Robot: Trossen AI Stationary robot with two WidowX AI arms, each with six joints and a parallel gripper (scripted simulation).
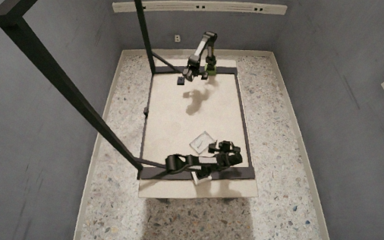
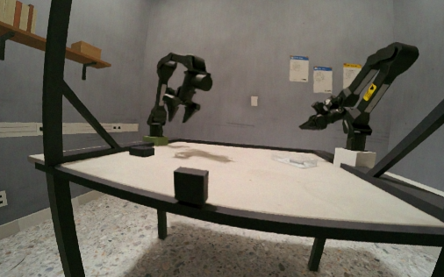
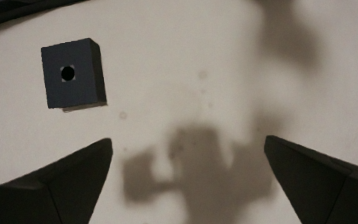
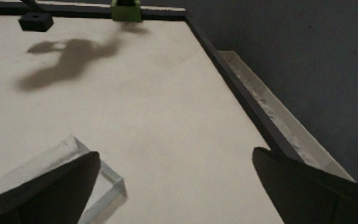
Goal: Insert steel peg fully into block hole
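The steel peg lies 15 cm behind my right hand, 14 cm below it and 5 cm to the left of it. From my right hand the other things lie so: dark block: 60 cm to the left, 36 cm behind, 13 cm below; then tray: 15 cm below, 13 cm behind, 6 cm to the left.
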